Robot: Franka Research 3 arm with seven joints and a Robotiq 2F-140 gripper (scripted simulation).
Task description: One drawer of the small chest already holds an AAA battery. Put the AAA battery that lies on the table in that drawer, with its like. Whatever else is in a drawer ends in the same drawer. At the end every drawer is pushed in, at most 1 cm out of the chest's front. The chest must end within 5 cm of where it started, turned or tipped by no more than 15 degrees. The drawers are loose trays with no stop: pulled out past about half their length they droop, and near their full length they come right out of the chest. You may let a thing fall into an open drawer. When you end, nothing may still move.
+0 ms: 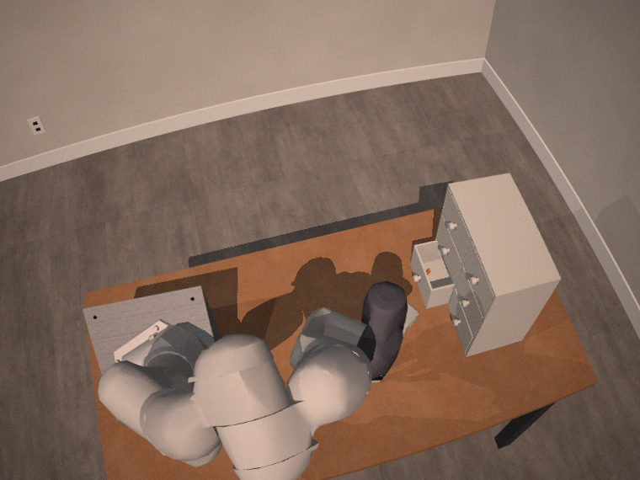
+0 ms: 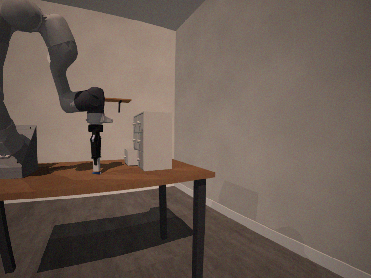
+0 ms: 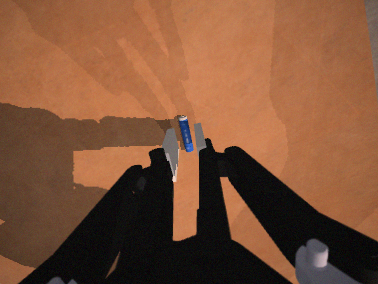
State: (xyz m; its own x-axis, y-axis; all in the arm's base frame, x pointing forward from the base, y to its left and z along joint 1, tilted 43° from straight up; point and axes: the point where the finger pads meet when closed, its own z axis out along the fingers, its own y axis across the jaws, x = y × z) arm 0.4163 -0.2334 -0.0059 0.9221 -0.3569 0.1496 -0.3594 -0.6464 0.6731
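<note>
The blue AAA battery is 50 mm below my hand. Also, from my hand: orange battery 250 mm ahead, 210 mm to the left, 40 mm below.
</note>
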